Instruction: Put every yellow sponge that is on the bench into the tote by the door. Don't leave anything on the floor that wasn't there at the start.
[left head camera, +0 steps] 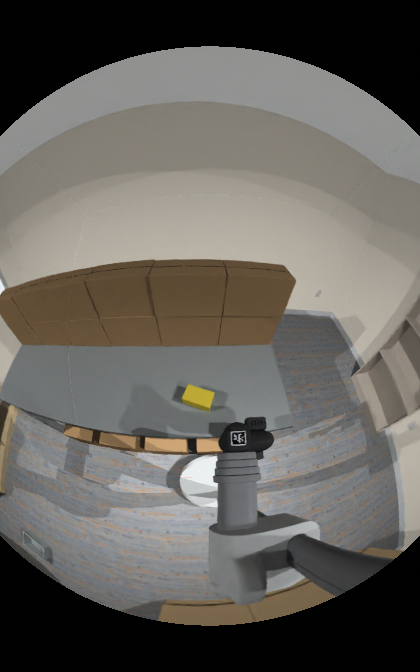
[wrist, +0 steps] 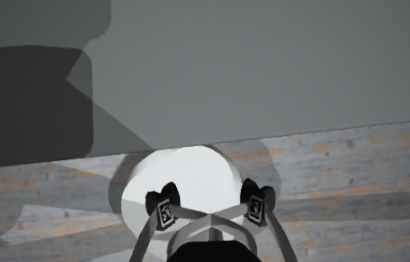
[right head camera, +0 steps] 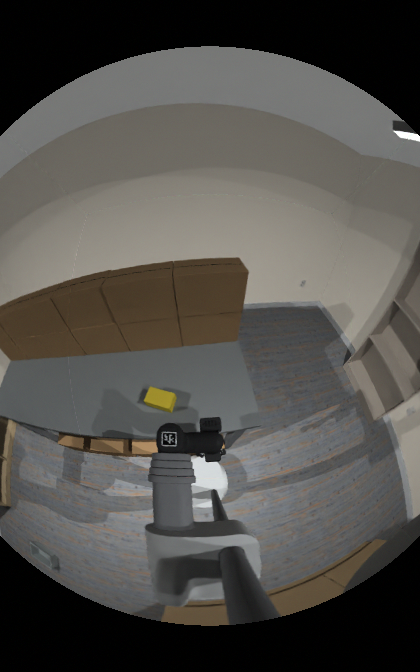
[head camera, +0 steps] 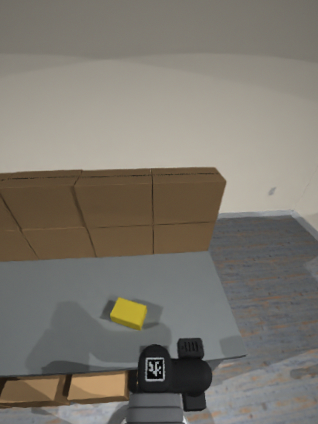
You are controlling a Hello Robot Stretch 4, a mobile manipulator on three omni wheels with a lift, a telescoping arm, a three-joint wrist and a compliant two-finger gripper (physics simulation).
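A yellow sponge (head camera: 128, 314) (left head camera: 198, 397) (right head camera: 160, 399) lies on the grey bench (head camera: 185, 280) (left head camera: 100, 370) (right head camera: 210, 370) (wrist: 250, 75), toward its right end. It does not show in the wrist view. My gripper (wrist: 210, 195) is open and empty, pointing down, with the bench's front edge and the floor below it in the wrist view. In the head views the fingers are hidden by the wrist, which is near the bench's front edge, to the right of the sponge. A grey tote (left head camera: 37, 546) (right head camera: 44, 555) is on the floor at the lower left.
Brown boxes (head camera: 117, 205) (left head camera: 187, 295) (right head camera: 140, 297) stand stacked behind the bench. More boxes (head camera: 97, 387) (left head camera: 120, 440) (right head camera: 107, 445) show below its front edge. A shelf unit (left head camera: 367, 395) (right head camera: 362, 385) stands at the right. My white round base (left head camera: 197, 482) (right head camera: 212, 480) (wrist: 190, 170) is on the floor before the bench.
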